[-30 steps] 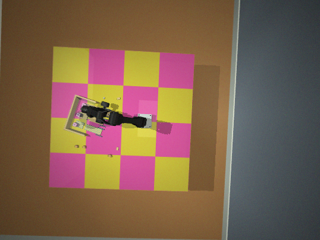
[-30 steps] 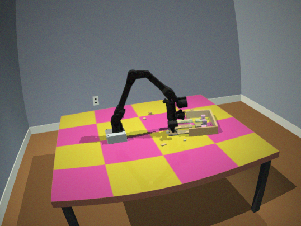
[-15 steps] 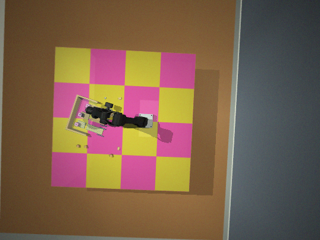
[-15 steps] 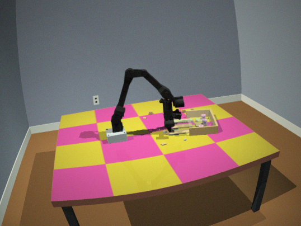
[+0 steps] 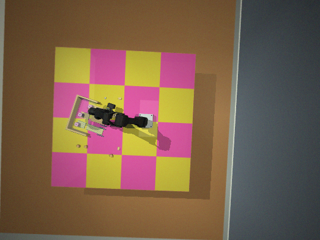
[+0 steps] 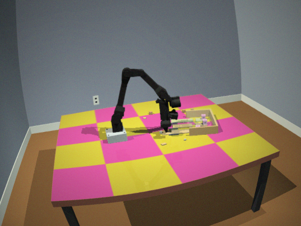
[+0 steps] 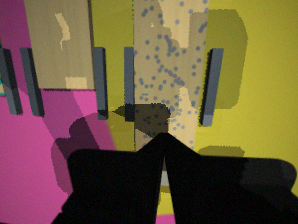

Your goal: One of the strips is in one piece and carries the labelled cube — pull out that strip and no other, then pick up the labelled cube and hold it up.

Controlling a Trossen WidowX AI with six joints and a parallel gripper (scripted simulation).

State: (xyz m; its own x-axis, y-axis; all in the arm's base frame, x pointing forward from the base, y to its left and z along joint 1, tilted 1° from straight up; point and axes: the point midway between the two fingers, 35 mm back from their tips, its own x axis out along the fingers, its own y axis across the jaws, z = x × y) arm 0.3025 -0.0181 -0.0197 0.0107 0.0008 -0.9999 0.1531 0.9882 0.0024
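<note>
My gripper tip is now 140 mm to the left of the grey peg and 90 mm short of it.
</note>
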